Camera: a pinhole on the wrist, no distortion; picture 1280 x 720 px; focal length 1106.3 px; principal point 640.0 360.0 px. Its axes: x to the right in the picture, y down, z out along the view. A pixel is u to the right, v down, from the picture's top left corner.
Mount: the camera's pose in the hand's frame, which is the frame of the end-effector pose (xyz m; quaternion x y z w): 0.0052 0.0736 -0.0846 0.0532 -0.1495 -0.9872 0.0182
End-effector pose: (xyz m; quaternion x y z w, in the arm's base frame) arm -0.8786 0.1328 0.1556 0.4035 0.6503 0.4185 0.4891
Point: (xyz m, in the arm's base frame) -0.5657 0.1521 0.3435
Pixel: 809.1 265.7
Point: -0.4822 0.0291 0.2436
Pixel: 1035.6 623.4
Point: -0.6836 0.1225 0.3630
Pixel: 969.9 99.7
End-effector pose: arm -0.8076 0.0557 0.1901 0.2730 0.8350 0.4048 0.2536
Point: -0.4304 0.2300 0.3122
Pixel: 1007.8 95.9
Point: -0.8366 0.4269 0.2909
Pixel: outside the picture
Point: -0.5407 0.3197 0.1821
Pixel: 574.5 360.1
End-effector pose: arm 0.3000 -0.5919 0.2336 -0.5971 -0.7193 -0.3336 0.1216
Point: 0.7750 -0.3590 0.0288
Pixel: 636.1 45.5
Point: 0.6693 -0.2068 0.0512
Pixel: 331.5 239.1
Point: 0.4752 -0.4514 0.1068
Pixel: 568.9 487.5
